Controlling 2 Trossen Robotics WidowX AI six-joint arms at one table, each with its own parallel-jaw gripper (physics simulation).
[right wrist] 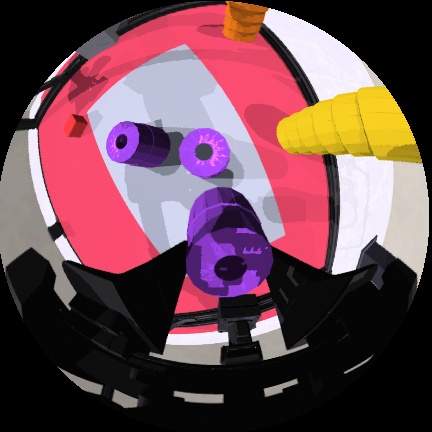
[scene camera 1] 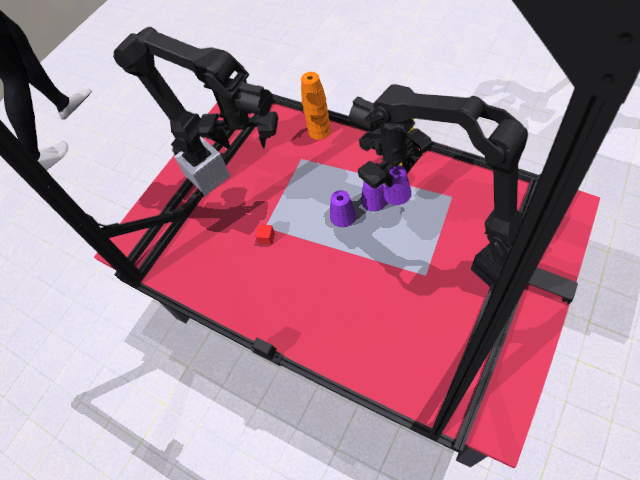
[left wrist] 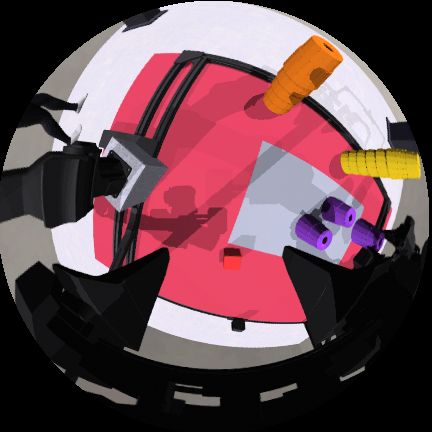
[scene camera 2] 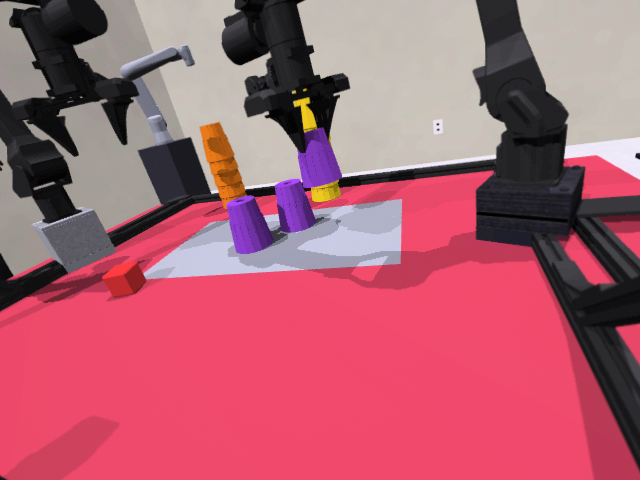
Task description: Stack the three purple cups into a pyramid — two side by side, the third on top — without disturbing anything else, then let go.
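Seen in the pictures: left gripper, fingertip midpoint: [scene camera 1: 246,147] [left wrist: 227,253] [scene camera 2: 100,150]; right gripper, fingertip midpoint: [right wrist: 225,247] [scene camera 1: 396,179] [left wrist: 372,238] [scene camera 2: 314,147]; left arm's base at its link origin: [scene camera 1: 196,154] [left wrist: 112,173] [scene camera 2: 62,216]; right arm's base at its link origin: [right wrist: 237,325] [scene camera 1: 504,256] [scene camera 2: 530,177].
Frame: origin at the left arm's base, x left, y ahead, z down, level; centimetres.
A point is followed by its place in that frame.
Two purple cups stand apart on the grey mat [scene camera 1: 305,180] {x 19.1, y 23.5, z 10.5 cm} [scene camera 2: 382,237] {x 26.1, y 62.5, z 10.6 cm} [left wrist: 260,220] {x 10.0, y 29.1, z 10.6 cm}: a front cup [scene camera 1: 342,211] {x 16.3, y 42.6, z 4.2 cm} [scene camera 2: 249,229] {x 16.1, y 42.9, z 6.4 cm} [left wrist: 311,230] {x 17.1, y 37.7, z 4.7 cm} [right wrist: 150,145] {x 20.5, y 41.2, z 4.7 cm} and a second cup [scene camera 1: 373,198] {x 25.2, y 45.1, z 5.4 cm} [scene camera 2: 295,209] {x 25.3, y 45.5, z 6.4 cm} [left wrist: 336,210] {x 26.0, y 40.4, z 5.1 cm} [right wrist: 190,160] {x 25.9, y 43.9, z 1.9 cm}. My right gripper [scene camera 2: 316,140] {x 28.8, y 50.2, z -3.7 cm} [right wrist: 225,247] {x 28.8, y 50.2, z -3.7 cm} is shut on the third purple cup [scene camera 1: 397,190] {x 26.8, y 52.1, z -3.1 cm} [scene camera 2: 320,165] {x 26.6, y 52.5, z -1.2 cm} [left wrist: 366,233] {x 27.7, y 47.2, z -2.6 cm} [right wrist: 225,225] {x 28.5, y 47.2, z -6.1 cm}. It holds this cup raised, to the right of the second cup in both scene views. My left gripper [scene camera 1: 245,139] {x 7.3, y 19.0, z -11.1 cm} [scene camera 2: 100,148] {x 7.3, y 19.0, z -11.1 cm} [left wrist: 227,253] {x 7.3, y 19.0, z -11.1 cm} is open and empty, high at the left.
An orange cup stack [scene camera 1: 316,111] {x 33.2, y 15.1, z -1.1 cm} [scene camera 2: 223,165] {x 33.1, y 15.2, z -0.8 cm} [left wrist: 300,75] [right wrist: 244,22] stands behind the mat. A yellow stack [scene camera 2: 325,191] [left wrist: 380,164] {x 40.1, y 36.7, z -3.8 cm} [right wrist: 345,125] {x 39.9, y 39.6, z -3.6 cm} stands behind the held cup, mostly hidden in scene camera 1. A red cube [scene camera 1: 264,235] {x -2.1, y 31.4, z 6.6 cm} [scene camera 2: 124,279] {x -1.9, y 32.6, z 7.7 cm} [left wrist: 232,262] {x -1.1, y 30.1, z 6.6 cm} [right wrist: 76,125] {x 0.7, y 31.1, z 7.7 cm} lies near the mat's left corner.
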